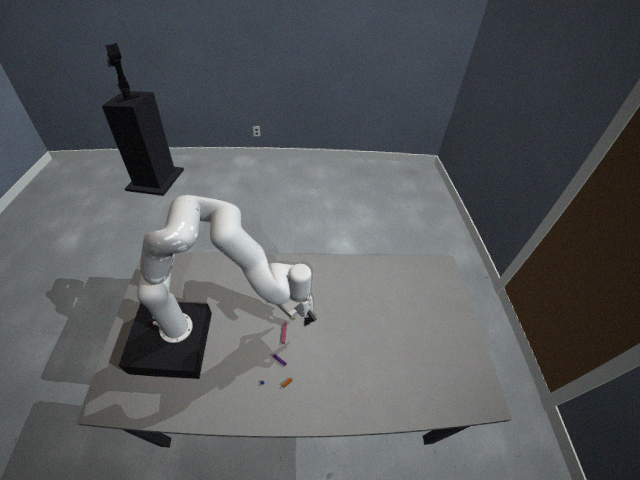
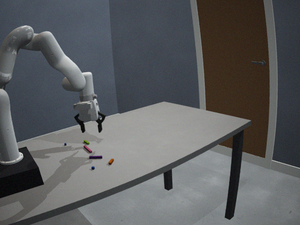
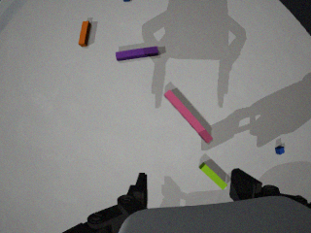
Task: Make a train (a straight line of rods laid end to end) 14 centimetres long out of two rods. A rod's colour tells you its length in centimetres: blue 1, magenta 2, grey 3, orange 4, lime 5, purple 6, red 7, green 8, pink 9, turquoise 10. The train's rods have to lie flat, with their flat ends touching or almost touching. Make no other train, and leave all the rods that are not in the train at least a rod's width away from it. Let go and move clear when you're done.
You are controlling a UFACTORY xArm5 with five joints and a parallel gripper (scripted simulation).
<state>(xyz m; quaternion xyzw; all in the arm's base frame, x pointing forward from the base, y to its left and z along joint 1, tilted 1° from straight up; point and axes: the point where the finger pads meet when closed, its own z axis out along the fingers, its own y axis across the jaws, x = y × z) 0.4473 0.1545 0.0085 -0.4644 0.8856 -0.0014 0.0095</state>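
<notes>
The lime rod is 70 mm below my hand, 40 mm to the left of it and 30 mm behind it. The rest, counted from my hand: orange rod: 250 mm to the right, 70 mm below; purple rod: 160 mm to the right, 70 mm below, 40 mm behind; pink rod: 70 mm below, 50 mm to the right, 50 mm behind.
</notes>
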